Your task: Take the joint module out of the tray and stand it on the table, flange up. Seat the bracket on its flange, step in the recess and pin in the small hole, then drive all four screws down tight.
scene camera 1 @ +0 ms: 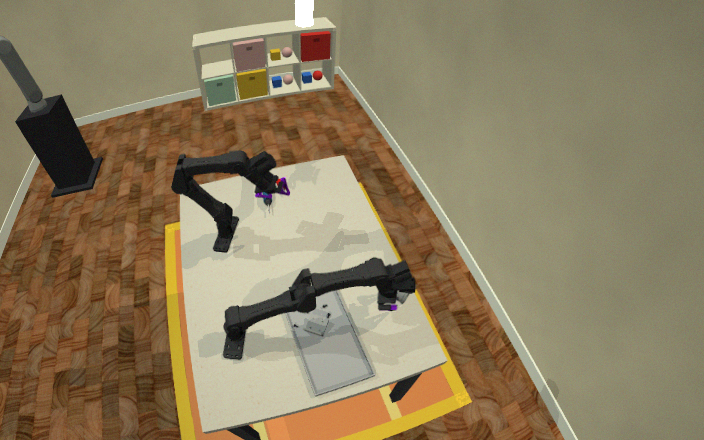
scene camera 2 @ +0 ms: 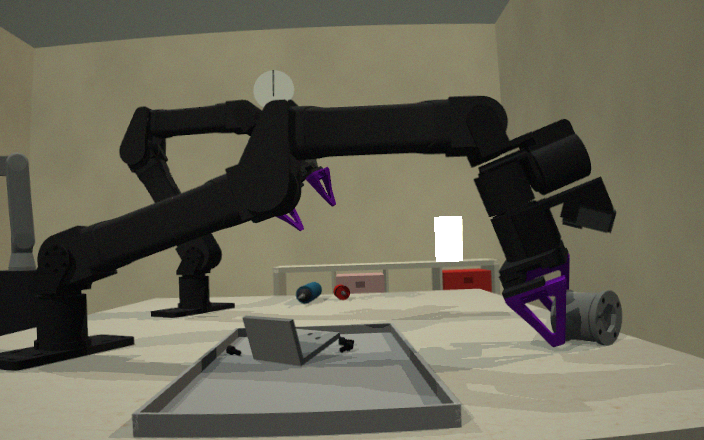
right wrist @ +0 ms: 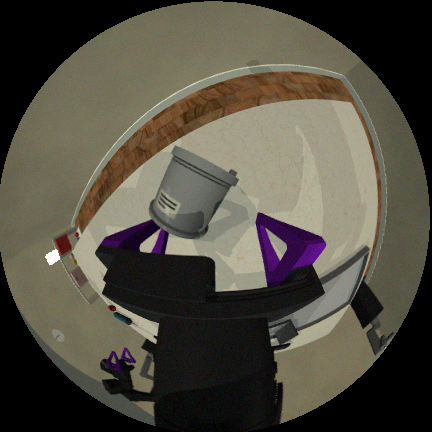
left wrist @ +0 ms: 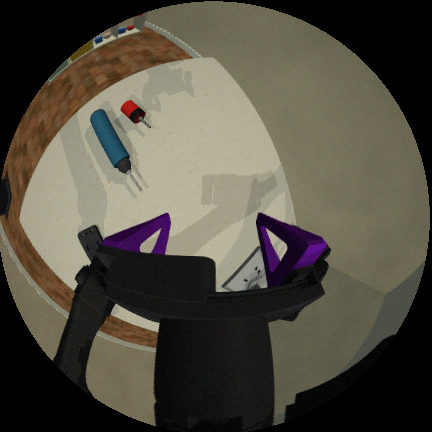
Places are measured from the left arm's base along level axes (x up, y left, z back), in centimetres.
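Pixels of known places: left gripper, fingertip midpoint: (scene camera 1: 280, 195) (scene camera 2: 317, 218) (right wrist: 119, 349) (left wrist: 212, 217); right gripper, fingertip midpoint: (scene camera 1: 391, 298) (scene camera 2: 561, 330) (right wrist: 212, 217); left arm's base, origin of the base link: (scene camera 1: 226, 234) (scene camera 2: 194, 311); right arm's base, origin of the base link: (scene camera 1: 236, 334) (scene camera 2: 63, 354).
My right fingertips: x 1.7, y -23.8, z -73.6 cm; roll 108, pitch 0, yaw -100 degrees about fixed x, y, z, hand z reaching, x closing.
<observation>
Ahead of a thing's pixels: the offset from my right fingertips to its middle.
The grey joint module {dx +1.4, dy +1.6, dz -3.1 cm} (scene camera 1: 403, 297) (scene camera 2: 578, 316) (right wrist: 192, 192) lies on its side on the table, outside the tray, its holed end face toward the right in scene camera 2. My right gripper (scene camera 2: 555, 332) (right wrist: 212, 217) is open and low beside it, with nothing between the fingers. The grey L-shaped bracket {dx +1.8, dy -14.9, dz +27.2 cm} (scene camera 1: 316, 325) (scene camera 2: 275, 339) (right wrist: 286, 331) is in the tray {dx -0.9, dy -17.6, dz +23.8 cm} (scene camera 1: 337, 363) (scene camera 2: 295, 425) (right wrist: 345, 290). Black screws (scene camera 1: 295, 325) (scene camera 2: 346, 344) lie around it. My left gripper (scene camera 2: 318, 216) (left wrist: 212, 217) is open and empty, high above the table. A blue-handled driver {dx +0.3, dy +48.1, dz +60.0 cm} (scene camera 2: 309, 292) (left wrist: 107, 137) lies on the table.
A short red-handled tool {dx +0.0, dy +54.5, dz +53.8 cm} (scene camera 2: 341, 292) (left wrist: 131, 110) (right wrist: 112, 308) lies beside the blue driver. The right arm reaches over the tray's far end in scene camera 1. The table's long edge runs close beyond the module. A shelf unit (scene camera 1: 264, 32) stands at the back.
</observation>
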